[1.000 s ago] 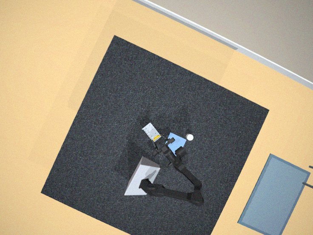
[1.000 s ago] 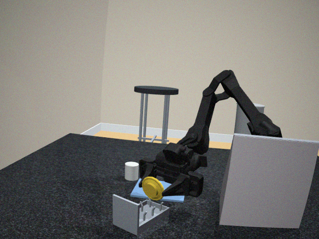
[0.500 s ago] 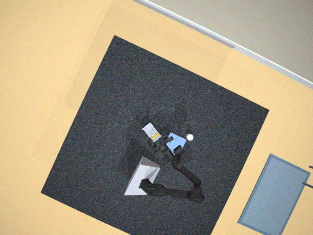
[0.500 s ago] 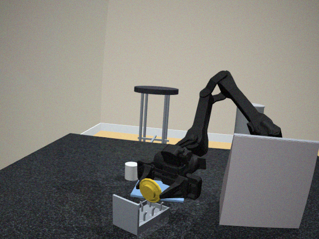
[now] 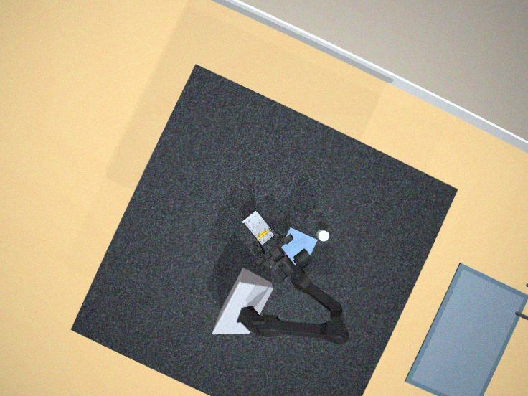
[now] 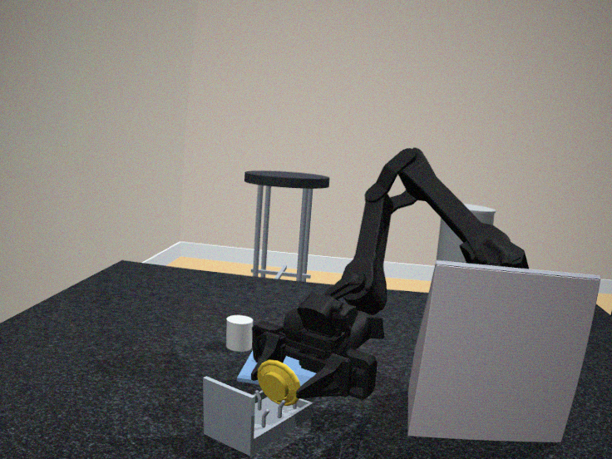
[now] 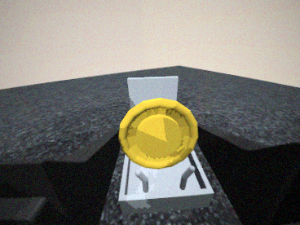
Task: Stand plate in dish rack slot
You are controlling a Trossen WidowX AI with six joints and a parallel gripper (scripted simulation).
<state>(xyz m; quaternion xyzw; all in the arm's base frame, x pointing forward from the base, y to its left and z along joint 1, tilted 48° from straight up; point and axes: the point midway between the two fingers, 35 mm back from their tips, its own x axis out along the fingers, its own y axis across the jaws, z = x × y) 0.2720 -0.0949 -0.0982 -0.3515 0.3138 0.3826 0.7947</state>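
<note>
Right now the grey dish rack is 10 mm ahead of my gripper tip, 20 mm to the left of it and 30 mm below it. From my gripper tip the other things lie so: white cup 70 mm ahead, 250 mm to the right, 30 mm below; yellow plate 10 mm to the right; blue spoon 130 mm behind, 200 mm to the right, 50 mm below.
</note>
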